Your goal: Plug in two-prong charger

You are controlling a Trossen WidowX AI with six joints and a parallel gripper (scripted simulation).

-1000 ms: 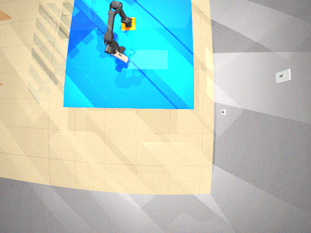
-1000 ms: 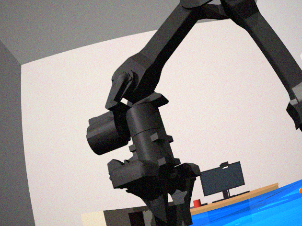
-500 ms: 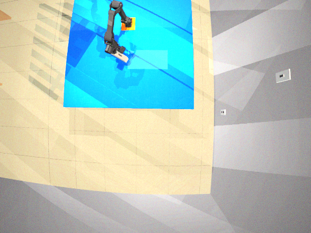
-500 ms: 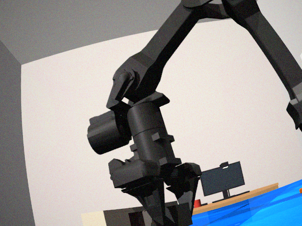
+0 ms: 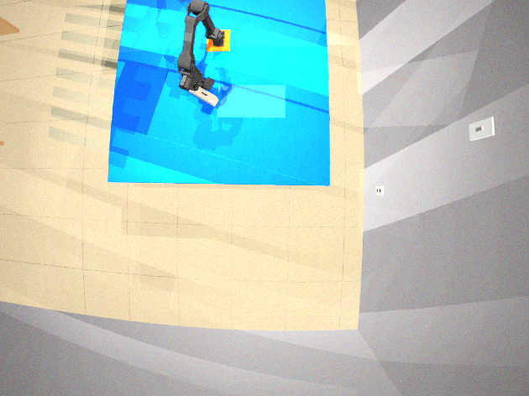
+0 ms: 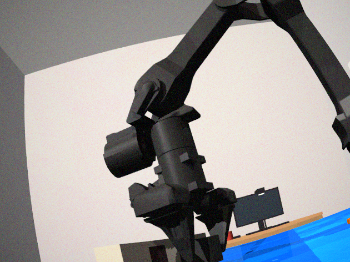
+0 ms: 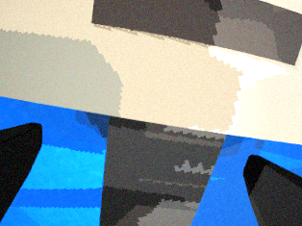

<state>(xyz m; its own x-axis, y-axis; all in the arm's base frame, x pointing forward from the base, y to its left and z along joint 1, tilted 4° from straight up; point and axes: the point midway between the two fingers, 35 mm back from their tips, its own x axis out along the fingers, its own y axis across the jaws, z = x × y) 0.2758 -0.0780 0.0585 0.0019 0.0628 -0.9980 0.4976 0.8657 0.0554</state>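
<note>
My gripper tip is now 20 mm short of the dark charger, 10 mm to the left of it and 10 mm below it.
</note>
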